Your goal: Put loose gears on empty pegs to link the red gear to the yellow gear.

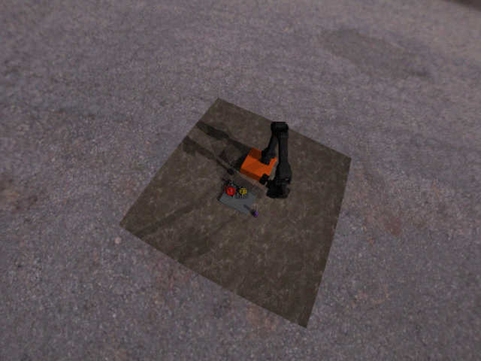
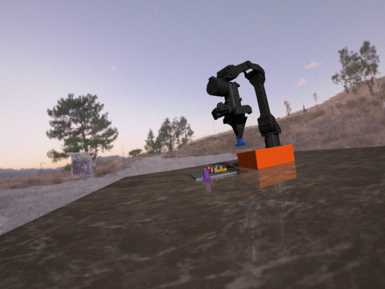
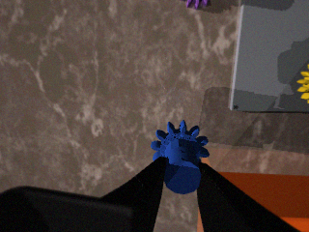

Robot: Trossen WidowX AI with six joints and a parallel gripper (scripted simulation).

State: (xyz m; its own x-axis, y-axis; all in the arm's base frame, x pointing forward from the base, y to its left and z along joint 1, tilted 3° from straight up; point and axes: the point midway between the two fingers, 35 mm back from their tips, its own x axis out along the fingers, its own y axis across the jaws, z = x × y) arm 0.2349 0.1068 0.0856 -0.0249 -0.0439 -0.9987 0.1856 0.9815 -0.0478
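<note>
Now: the yellow gear 30 mm ahead of my gripper tip, 170 mm to the right of it and 120 mm below it. Round my gripper tip: blue gear (10 mm below); purple gear (140 mm ahead, 30 mm to the right, 120 mm below).
</note>
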